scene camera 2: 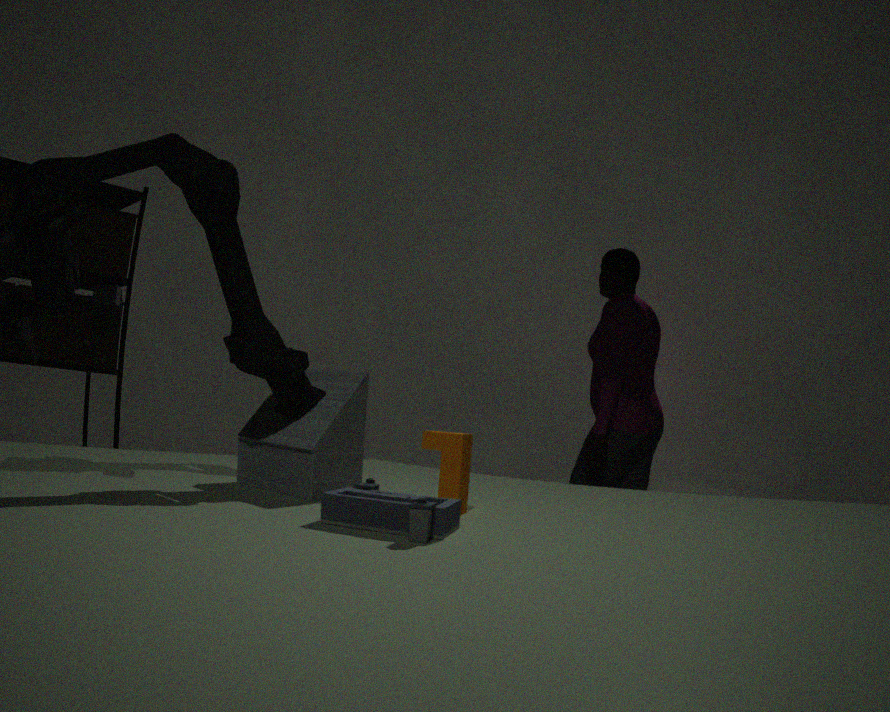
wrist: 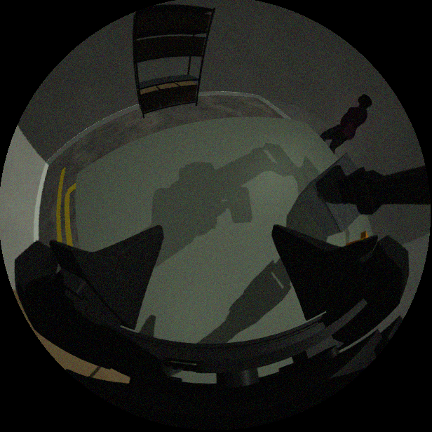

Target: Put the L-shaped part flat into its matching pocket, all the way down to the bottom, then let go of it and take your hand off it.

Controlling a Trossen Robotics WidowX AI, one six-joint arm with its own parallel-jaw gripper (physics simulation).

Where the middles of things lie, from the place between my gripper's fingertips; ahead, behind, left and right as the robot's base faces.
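The grey-blue fixture [scene camera 2: 380,511] has my hand 320 mm to the right of it, 340 mm short of it and 140 mm above it. Going by their middles, of the things named here the fixture is the nearest to my hand. As for the orange L-shaped part [scene camera 2: 456,448], I find it 480 mm to the left of my hand, 100 mm below it and 270 mm ahead of it.
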